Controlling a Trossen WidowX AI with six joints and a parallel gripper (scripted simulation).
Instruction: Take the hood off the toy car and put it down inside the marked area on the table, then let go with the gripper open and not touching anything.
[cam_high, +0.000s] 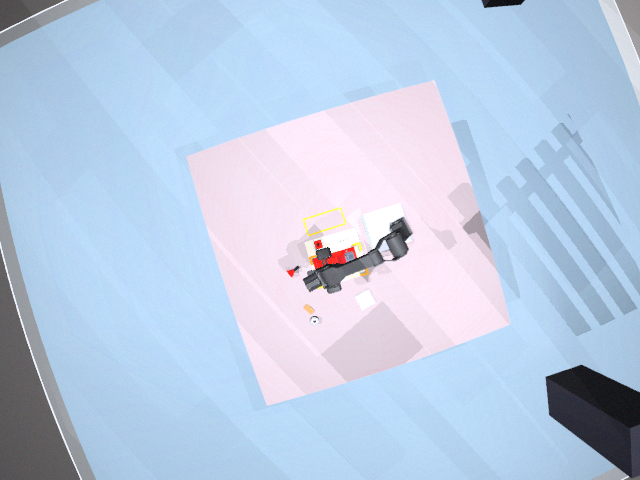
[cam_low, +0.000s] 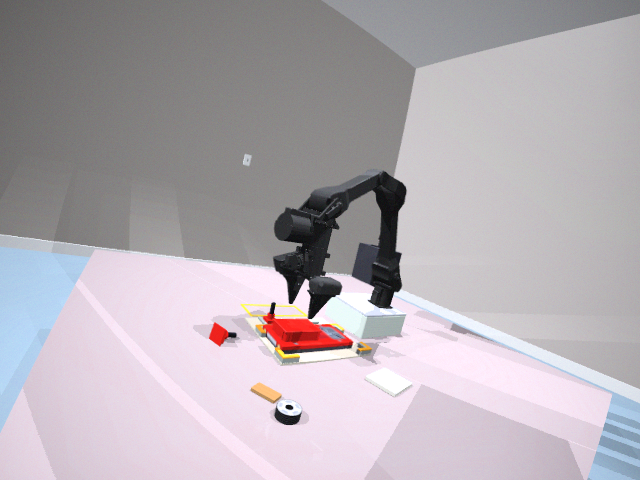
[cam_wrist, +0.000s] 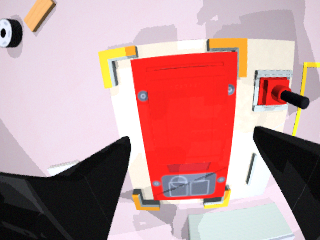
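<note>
The red hood lies 4 cm below my gripper tip. Also, from my gripper tip: black wheel (24 cm to the left, 11 cm ahead, 8 cm below); then white tile (19 cm to the left, 14 cm behind, 8 cm below); then block (18 cm to the left, 13 cm ahead, 8 cm below).
</note>
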